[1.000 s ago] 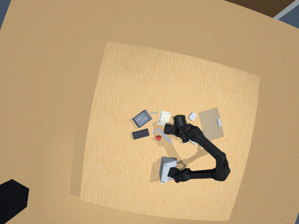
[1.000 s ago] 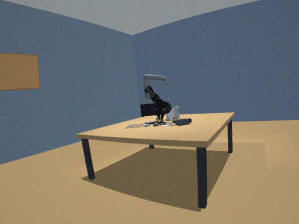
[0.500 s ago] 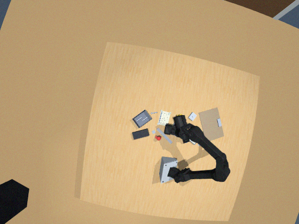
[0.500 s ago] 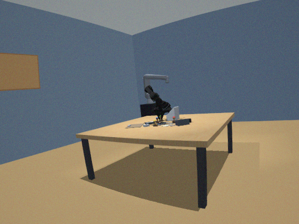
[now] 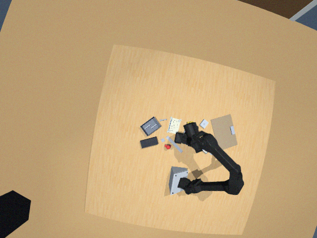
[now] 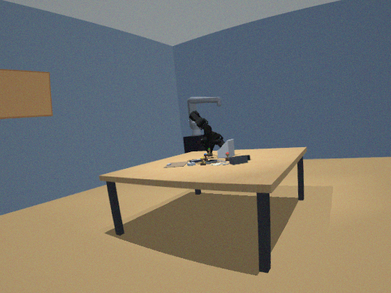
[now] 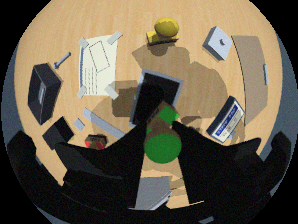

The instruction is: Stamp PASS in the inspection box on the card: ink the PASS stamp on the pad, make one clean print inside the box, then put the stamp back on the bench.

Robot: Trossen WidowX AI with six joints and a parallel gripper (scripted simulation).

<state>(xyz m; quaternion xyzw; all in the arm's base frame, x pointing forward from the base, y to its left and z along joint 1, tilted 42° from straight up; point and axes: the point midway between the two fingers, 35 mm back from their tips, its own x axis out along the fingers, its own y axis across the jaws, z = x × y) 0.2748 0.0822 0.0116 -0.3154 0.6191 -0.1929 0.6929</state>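
Right now the inspection card is 100 mm to the left of my gripper tip, 70 mm below it and 50 mm ahead of it. Round my gripper tip: yellow-knobbed stamp (100 mm ahead, 50 mm below, 10 mm to the left); green stamp (right at my gripper tip); blue stamp (90 mm to the right, 50 mm below, 50 mm behind).
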